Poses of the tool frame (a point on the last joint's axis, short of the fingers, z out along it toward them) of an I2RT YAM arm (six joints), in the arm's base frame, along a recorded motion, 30 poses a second.
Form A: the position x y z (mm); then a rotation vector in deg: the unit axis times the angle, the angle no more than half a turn.
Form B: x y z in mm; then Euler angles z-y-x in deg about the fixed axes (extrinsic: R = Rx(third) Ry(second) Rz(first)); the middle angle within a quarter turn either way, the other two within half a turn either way. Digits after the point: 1 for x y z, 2 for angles.
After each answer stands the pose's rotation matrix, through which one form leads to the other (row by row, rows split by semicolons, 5 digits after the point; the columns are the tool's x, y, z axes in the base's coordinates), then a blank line. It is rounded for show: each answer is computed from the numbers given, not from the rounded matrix.
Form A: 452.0 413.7 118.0 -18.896 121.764 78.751
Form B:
452.0 413.7 118.0 148.21 19.59 -108.58
-0.80077 -0.49632 0.33532; 0.10225 0.43833 0.89298; -0.59019 0.74935 -0.30025

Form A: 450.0 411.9 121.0 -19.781 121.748 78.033
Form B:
450.0 411.9 121.0 147.52 19.54 -108.94
-0.79502 -0.50603 0.33449; 0.09259 0.44373 0.89136; -0.59948 0.73962 -0.30592

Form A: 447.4 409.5 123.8 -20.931 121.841 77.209
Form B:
447.4 409.5 123.8 146.75 19.36 -109.45
-0.78897 -0.51736 0.33145; 0.07881 0.44978 0.88966; -0.60935 0.72804 -0.31408

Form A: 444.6 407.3 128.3 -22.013 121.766 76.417
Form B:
444.6 407.3 128.3 145.90 19.27 -109.82
-0.78170 -0.52920 0.33000; 0.06703 0.45479 0.88808; -0.62004 0.71633 -0.32004

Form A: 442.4 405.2 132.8 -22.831 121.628 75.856
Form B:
442.4 405.2 132.8 145.22 19.22 -110.03
-0.77561 -0.53859 0.32916; 0.05866 0.45771 0.88716; -0.62848 0.70740 -0.32341

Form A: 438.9 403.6 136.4 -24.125 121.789 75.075
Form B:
438.9 403.6 136.4 144.44 18.89 -110.59
-0.76972 -0.55016 0.32380; 0.04210 0.46237 0.88569; -0.63699 0.69536 -0.33274

